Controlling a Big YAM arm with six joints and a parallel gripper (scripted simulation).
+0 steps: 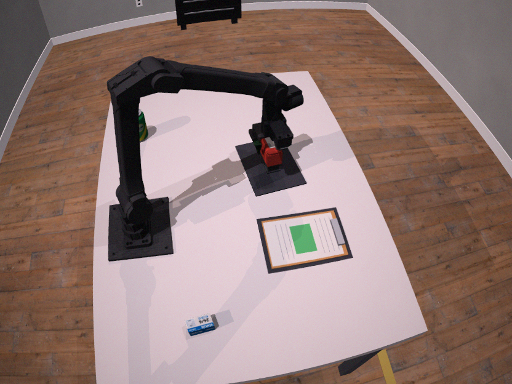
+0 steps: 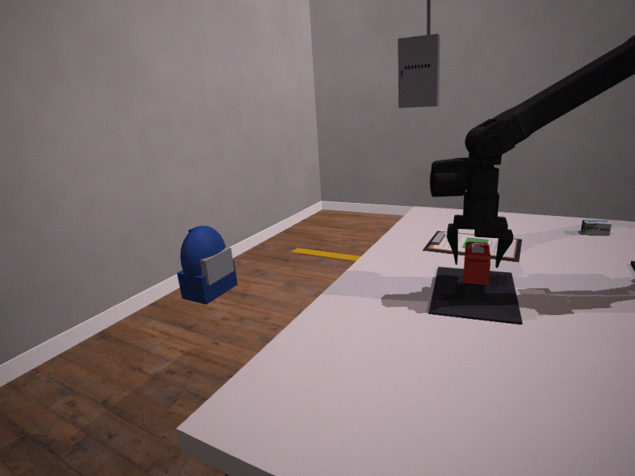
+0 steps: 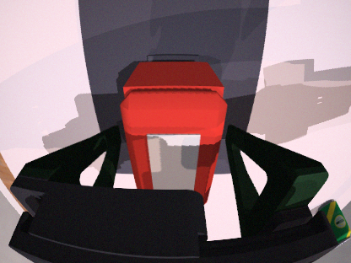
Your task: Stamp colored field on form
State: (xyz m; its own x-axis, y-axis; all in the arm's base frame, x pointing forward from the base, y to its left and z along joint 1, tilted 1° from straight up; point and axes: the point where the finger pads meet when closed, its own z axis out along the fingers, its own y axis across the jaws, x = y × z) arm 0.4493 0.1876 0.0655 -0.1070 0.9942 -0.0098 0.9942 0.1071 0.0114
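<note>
Now: hand 2 cm above the stamp. Also, from my hand: dark mat 7 cm below; clipboard 4 cm ahead, 30 cm to the right, 7 cm below; white box 30 cm behind, 51 cm to the right, 5 cm below.
</note>
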